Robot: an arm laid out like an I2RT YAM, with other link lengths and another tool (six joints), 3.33 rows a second.
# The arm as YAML. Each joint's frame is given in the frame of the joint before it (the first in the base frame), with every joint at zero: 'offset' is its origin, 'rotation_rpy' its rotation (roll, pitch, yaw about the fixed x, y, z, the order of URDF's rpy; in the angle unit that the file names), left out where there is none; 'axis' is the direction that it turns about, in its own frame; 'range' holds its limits. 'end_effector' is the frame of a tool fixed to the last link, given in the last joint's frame.
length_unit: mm
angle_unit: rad
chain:
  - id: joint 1
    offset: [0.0, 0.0, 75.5]
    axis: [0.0, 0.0, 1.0]
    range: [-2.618, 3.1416]
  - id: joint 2
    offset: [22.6, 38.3, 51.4]
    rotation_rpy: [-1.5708, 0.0, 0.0]
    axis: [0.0, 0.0, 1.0]
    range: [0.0, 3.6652]
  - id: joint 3
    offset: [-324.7, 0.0, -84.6]
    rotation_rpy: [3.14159, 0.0, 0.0]
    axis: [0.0, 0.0, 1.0]
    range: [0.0, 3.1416]
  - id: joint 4
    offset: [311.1, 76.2, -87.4]
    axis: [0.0, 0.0, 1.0]
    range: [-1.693, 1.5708]
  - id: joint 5
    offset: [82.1, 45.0, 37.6]
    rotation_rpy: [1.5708, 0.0, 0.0]
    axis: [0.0, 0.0, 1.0]
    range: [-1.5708, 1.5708]
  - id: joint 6
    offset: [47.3, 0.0, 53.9]
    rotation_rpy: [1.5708, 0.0, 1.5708]
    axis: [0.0, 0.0, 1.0]
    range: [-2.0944, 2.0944]
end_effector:
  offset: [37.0, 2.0, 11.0]
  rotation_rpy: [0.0, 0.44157, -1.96]
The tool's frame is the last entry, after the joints.
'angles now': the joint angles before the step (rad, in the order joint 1, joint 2, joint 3, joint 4, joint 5, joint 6). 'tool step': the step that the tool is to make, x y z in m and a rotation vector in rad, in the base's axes. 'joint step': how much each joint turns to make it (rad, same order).
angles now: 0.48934, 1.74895, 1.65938, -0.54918, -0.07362, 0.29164
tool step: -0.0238, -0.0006, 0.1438, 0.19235, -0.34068, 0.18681
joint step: 0.00155, -0.08603, 0.22124, 0.07349, -0.17000, -0.07227
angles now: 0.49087, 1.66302, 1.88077, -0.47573, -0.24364, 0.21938
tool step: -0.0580, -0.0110, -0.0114, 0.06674, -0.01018, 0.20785
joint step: 0.00909, -0.21135, -0.26505, 0.09661, -0.20584, 0.00615
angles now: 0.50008, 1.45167, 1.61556, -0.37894, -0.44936, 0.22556
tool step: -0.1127, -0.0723, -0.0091, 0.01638, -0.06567, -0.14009
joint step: -0.00008, -0.40650, -0.32848, -0.00911, 0.14078, 0.00894
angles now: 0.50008, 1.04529, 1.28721, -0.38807, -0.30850, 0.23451
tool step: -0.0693, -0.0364, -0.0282, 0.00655, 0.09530, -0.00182
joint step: 0.00147, -0.22763, -0.13072, -0.16087, -0.00589, 0.05385
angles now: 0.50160, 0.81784, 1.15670, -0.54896, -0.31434, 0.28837
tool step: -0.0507, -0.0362, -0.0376, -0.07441, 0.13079, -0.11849
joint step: -0.00331, -0.16270, -0.08128, -0.22422, 0.11128, 0.03047
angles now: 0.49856, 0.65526, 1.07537, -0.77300, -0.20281, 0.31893
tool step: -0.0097, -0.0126, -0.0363, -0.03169, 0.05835, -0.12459
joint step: 0.00168, -0.07227, -0.10872, -0.02317, 0.11709, 0.04773
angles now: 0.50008, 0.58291, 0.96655, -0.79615, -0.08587, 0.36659
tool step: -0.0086, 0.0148, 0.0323, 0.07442, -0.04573, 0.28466
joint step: -0.00007, 0.01985, 0.09607, -0.01514, -0.28042, -0.06736
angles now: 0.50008, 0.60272, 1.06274, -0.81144, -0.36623, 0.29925
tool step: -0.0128, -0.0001, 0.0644, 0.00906, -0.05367, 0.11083
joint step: 0.00030, 0.09557, 0.24615, -0.12265, -0.09843, -0.05832
